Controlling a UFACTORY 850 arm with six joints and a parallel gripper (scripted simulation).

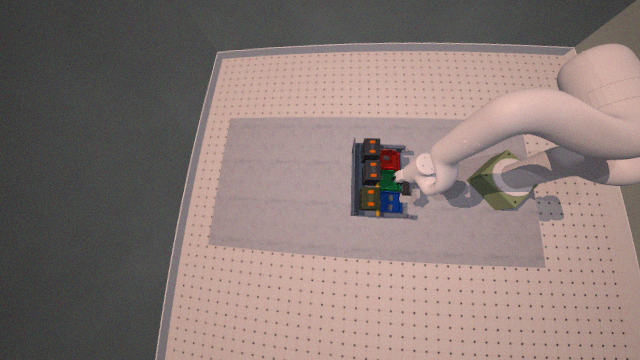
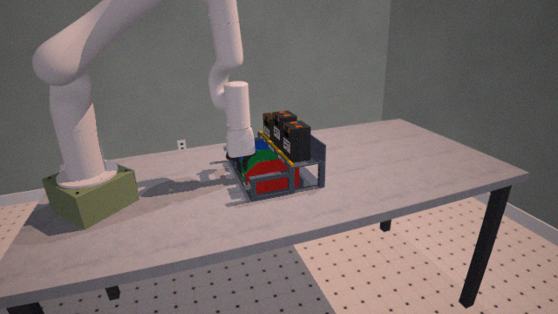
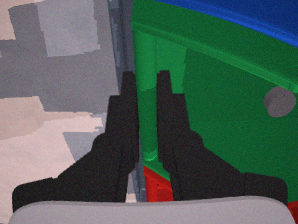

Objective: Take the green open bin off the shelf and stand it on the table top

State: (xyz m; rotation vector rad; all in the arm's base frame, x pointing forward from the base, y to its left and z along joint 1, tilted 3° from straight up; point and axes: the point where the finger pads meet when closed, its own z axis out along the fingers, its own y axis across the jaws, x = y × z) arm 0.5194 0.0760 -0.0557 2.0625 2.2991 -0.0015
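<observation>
The shelf front rail lies 3 cm below my hand and 1 cm behind it. The rest, counted from my hand: blue bin: 12 cm to the left, 7 cm ahead; green open bin: 8 cm ahead, 1 cm to the left; red bin: 10 cm to the right, 9 cm ahead.
</observation>
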